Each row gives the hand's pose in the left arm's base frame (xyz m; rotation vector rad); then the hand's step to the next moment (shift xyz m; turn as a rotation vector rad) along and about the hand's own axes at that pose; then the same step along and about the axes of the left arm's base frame.
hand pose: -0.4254 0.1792 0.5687 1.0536 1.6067 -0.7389
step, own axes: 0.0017 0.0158 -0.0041 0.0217 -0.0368 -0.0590
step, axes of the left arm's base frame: 0.0124 0.0107 0.0002 -0.0598 0.0411 -0.0058
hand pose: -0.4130 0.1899 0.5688 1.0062 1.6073 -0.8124
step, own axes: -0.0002 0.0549 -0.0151 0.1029 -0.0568 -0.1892
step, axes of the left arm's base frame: 0.0437 0.0364 0.0027 -0.1405 0.1647 -0.0523
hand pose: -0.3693 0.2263 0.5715 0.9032 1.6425 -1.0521
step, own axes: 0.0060 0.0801 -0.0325 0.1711 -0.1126 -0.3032
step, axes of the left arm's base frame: 0.0605 0.0593 -0.0182 -0.2464 0.2568 -0.0849
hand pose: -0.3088 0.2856 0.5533 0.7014 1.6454 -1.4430
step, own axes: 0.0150 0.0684 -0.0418 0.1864 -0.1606 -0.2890
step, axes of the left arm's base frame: 0.0403 0.0521 -0.0481 -0.2911 0.2323 -0.0731
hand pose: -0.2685 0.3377 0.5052 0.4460 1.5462 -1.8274
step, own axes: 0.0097 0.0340 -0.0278 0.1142 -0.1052 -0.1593
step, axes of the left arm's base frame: 0.0120 0.0222 -0.0373 -0.1800 0.1257 -0.0358
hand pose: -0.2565 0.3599 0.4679 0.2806 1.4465 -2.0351
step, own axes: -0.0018 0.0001 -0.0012 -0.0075 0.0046 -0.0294
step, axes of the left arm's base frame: 0.0013 0.0017 0.0004 0.0035 0.0285 -0.0109
